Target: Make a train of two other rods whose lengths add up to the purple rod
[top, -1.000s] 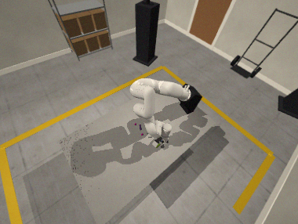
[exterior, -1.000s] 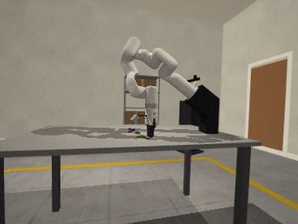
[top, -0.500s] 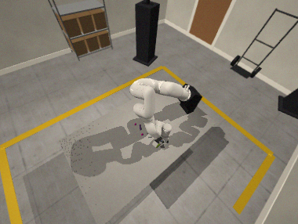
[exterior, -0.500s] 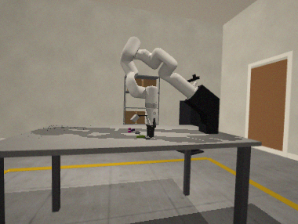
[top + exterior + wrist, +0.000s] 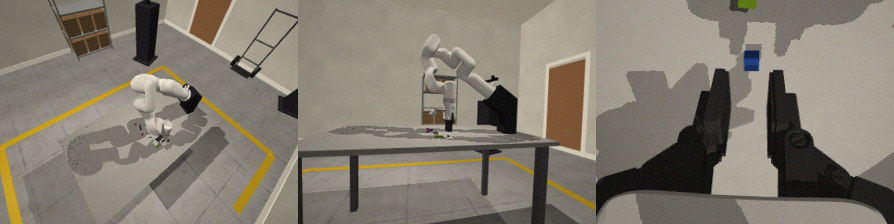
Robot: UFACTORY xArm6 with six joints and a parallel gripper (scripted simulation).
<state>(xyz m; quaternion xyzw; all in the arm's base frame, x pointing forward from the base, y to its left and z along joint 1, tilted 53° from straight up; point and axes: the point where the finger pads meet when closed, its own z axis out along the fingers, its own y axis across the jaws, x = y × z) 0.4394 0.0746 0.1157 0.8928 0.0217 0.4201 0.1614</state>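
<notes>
Now: hand 50 mm above the blue rod. Round my hand: lime rod 60 mm ahead, 50 mm below, 10 mm to the right; then purple rod 250 mm to the right, 50 mm below, 10 mm behind.
</notes>
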